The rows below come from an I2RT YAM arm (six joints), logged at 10 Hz.
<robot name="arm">
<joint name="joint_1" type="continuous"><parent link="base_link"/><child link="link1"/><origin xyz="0.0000 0.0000 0.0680"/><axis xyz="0 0 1"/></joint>
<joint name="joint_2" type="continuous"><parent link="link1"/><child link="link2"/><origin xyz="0.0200 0.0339 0.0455"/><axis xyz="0 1 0"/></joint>
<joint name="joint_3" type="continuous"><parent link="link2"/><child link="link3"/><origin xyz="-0.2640 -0.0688 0.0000"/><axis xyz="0 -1 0"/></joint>
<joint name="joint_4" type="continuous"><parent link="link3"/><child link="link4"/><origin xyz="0.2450 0.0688 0.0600"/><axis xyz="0 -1 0"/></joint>
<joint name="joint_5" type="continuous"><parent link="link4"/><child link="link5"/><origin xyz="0.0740 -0.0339 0.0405"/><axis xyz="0 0 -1"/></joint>
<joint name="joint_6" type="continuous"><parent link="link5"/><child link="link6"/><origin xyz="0.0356 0.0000 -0.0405"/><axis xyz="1 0 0"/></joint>
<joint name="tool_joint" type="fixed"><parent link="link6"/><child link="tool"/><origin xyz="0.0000 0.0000 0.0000" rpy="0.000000 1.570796 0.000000"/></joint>
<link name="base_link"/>
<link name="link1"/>
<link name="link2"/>
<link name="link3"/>
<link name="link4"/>
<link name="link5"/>
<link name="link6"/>
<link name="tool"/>
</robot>
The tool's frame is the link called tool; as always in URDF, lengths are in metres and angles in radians. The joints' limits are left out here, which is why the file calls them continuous.
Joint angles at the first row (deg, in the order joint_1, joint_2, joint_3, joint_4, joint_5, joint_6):
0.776, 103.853, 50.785, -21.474, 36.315, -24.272
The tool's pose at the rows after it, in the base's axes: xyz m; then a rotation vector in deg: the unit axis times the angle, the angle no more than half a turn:
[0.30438 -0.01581 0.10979 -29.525 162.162 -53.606]
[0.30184 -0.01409 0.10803 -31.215 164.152 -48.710]
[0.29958 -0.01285 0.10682 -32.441 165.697 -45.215]
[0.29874 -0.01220 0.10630 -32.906 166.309 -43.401]
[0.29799 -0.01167 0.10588 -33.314 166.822 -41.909]
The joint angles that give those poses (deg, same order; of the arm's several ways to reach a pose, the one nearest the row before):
0.776, 103.853, 50.785, -22.524, 34.042, -24.294
0.776, 103.854, 50.785, -24.096, 30.698, -24.295
0.777, 103.852, 50.784, -25.432, 28.359, -24.293
0.777, 103.853, 50.786, -25.935, 27.157, -24.271
0.776, 103.853, 50.786, -26.371, 26.173, -24.273

